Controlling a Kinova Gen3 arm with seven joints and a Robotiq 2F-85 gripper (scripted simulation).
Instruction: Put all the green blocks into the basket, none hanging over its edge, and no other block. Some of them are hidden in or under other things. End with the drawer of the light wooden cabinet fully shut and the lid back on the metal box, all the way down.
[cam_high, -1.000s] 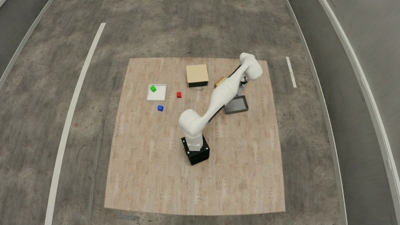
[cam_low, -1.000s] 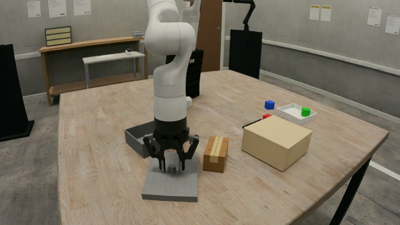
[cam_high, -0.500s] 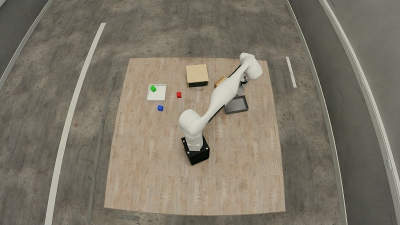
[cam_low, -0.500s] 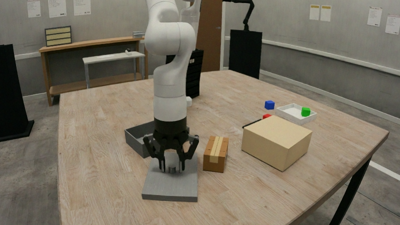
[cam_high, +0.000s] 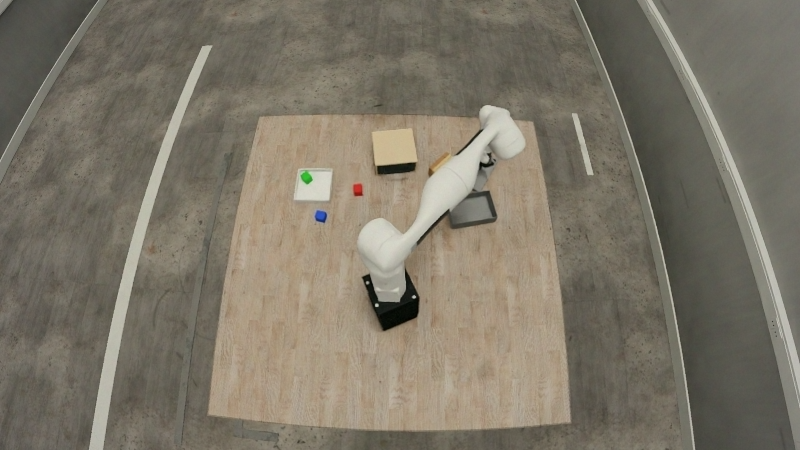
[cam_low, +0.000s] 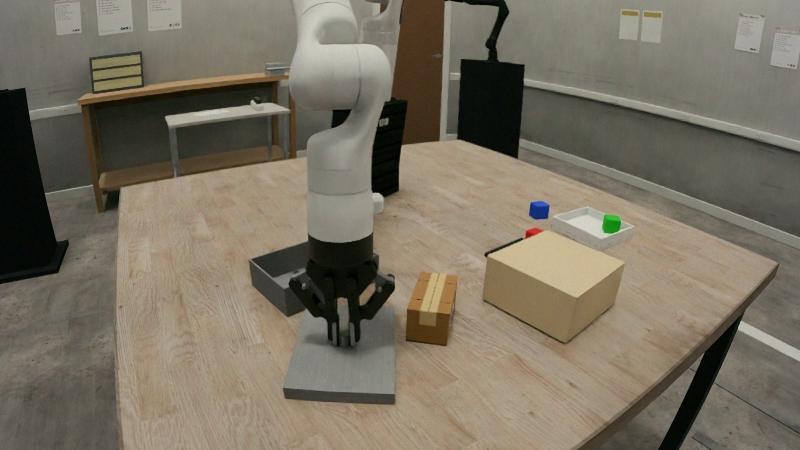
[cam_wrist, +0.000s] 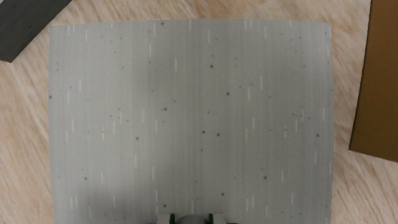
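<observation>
The lid is 3 cm below my hand. Round my hand: small cardboard box (14 cm to the left, 1 cm behind); grey metal box (20 cm behind, 3 cm to the left, 1 cm below); drawer (34 cm to the left, 2 cm ahead).
</observation>
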